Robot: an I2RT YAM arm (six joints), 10 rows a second.
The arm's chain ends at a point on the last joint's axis. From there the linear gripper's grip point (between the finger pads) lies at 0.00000 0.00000 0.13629 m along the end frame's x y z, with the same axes.
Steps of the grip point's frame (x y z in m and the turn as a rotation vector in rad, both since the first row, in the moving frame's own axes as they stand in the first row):
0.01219 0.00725 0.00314 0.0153 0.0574 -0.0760
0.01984 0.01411 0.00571 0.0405 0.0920 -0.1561
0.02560 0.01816 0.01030 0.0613 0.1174 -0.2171
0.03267 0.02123 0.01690 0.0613 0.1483 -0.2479
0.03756 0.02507 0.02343 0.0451 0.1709 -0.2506
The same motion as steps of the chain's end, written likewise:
0.00446 0.00963 0.00338 0.0153 0.0574 -0.0760
0.00780 0.02057 0.00640 0.0405 0.0920 -0.1561
0.01067 0.02815 0.01149 0.0613 0.1174 -0.2171
0.01378 0.03195 0.01864 0.0613 0.1483 -0.2479
0.01540 0.03402 0.02554 0.0451 0.1709 -0.2506

